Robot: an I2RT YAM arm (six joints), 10 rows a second.
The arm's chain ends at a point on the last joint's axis. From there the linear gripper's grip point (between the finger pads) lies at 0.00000 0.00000 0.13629 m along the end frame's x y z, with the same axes.
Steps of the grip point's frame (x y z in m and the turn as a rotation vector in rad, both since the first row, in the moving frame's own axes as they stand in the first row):
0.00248, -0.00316, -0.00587, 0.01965, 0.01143, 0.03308
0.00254, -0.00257, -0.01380, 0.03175, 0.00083, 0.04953
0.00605, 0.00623, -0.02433, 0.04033, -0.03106, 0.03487
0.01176, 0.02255, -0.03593, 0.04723, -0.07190, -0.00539
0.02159, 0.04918, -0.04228, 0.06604, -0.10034, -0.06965
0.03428, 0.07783, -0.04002, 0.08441, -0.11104, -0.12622
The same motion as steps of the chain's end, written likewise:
0.00088, -0.00051, -0.00583, 0.01965, 0.01143, 0.03308
0.00232, 0.00175, -0.01373, 0.03175, 0.00083, 0.04953
0.01018, 0.01180, -0.02415, 0.04033, -0.03106, 0.03487
0.02156, 0.02895, -0.03543, 0.04723, -0.07190, -0.00539
0.03553, 0.05768, -0.04130, 0.06604, -0.10034, -0.06965
0.05005, 0.08831, -0.03870, 0.08441, -0.11104, -0.12622

